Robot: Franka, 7 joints.
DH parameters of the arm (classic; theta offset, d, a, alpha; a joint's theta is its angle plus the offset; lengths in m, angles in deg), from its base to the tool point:
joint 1: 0 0.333 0 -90
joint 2: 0 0 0 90
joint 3: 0 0.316 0.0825 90
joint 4: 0 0 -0.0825 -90
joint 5: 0 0.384 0 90
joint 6: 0 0 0.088 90
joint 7: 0 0.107 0 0
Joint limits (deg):
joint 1: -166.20..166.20
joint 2: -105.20..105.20
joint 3: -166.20..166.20
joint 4: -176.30..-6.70
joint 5: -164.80..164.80
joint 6: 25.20..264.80
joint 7: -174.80..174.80
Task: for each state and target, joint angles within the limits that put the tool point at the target. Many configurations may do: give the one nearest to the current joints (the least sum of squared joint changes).
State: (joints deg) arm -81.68 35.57 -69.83 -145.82 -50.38 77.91 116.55
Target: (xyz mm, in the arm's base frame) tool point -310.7 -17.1 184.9
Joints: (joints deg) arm -91.22 42.51 -55.76 -150.97 -47.44 91.24 116.55
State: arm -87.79 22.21 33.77 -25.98 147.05 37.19 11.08
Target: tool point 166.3 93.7 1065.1
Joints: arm -86.39 -9.98 44.56 -35.61 139.04 49.69 11.08
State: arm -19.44 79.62 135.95 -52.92 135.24 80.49 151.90
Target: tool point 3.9 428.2 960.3
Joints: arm 13.81 43.24 122.93 -82.40 134.33 95.36 151.90
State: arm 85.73 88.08 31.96 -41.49 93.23 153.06 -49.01
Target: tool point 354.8 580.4 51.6
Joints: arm 58.02 63.54 9.56 -77.58 102.53 179.98 -49.01
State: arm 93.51 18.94 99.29 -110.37 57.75 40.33 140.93
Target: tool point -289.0 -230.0 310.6
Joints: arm 93.20 -11.89 107.95 -137.44 53.23 56.83 140.93
